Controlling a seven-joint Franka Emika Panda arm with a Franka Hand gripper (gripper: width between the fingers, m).
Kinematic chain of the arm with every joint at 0, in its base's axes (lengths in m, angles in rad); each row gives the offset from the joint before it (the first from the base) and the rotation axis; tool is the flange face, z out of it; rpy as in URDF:
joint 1: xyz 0 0 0.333 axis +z
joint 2: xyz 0 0 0 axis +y
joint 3: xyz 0 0 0.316 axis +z
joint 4: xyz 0.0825 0 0 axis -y
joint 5: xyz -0.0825 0 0.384 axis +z
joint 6: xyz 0 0 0 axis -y
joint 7: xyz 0.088 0 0 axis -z
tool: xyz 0 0 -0.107 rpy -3.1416 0 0
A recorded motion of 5 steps. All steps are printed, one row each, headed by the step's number.
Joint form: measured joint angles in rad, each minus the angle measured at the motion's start. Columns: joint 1, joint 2, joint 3, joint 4, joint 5, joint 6, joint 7.
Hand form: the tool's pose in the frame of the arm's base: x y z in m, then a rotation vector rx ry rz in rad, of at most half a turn. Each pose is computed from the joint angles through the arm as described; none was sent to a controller.
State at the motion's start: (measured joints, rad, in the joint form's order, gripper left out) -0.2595 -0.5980 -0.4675 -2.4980 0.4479 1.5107 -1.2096
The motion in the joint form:
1: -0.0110 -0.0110 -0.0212 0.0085 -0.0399 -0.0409 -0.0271
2: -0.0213 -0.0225 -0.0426 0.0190 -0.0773 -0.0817 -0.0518
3: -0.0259 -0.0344 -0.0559 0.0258 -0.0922 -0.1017 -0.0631
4: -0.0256 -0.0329 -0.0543 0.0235 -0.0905 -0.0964 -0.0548
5: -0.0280 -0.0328 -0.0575 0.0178 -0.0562 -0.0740 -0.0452
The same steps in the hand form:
1: 0.2599 -0.1975 0.4660 -2.2530 -0.6528 -0.3516
2: 0.2471 -0.2057 0.4689 -2.2466 -0.6789 -0.3386
3: 0.2397 -0.2101 0.4728 -2.2433 -0.6908 -0.3446
4: 0.2407 -0.2097 0.4717 -2.2470 -0.6803 -0.3414
5: 0.2436 -0.2104 0.4719 -2.2424 -0.6467 -0.3855

